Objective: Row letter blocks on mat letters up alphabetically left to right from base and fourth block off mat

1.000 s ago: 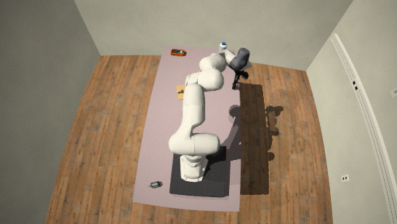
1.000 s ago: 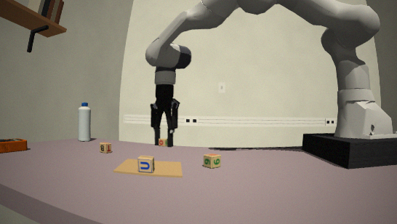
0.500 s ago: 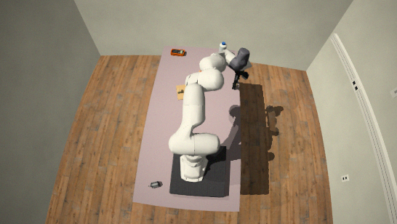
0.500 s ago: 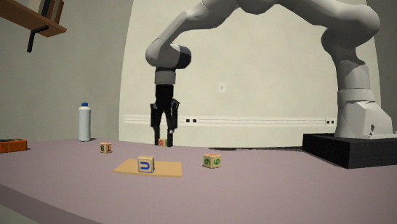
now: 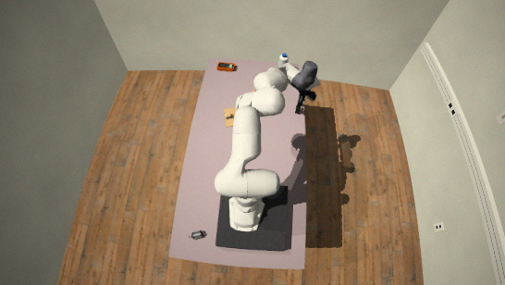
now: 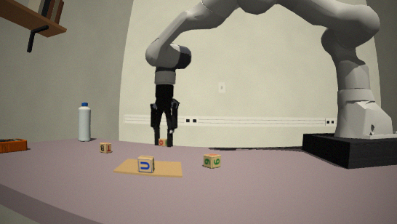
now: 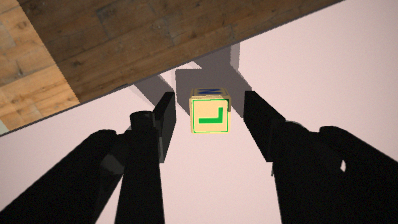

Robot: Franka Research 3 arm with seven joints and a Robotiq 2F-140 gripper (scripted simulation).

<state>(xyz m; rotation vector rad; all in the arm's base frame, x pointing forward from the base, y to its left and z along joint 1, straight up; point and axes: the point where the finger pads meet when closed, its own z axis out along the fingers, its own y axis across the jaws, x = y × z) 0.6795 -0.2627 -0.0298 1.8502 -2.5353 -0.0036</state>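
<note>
Now: hand 40 cm to the right of the tan mat, 11 cm past it and 3 cm above it. Round my hand: small dark object: 89 cm behind, 51 cm to the left, 2 cm below; then white bottle: 35 cm ahead, 13 cm to the left, 5 cm above; then block: 30 cm to the left, 9 cm ahead, 2 cm below.
</note>
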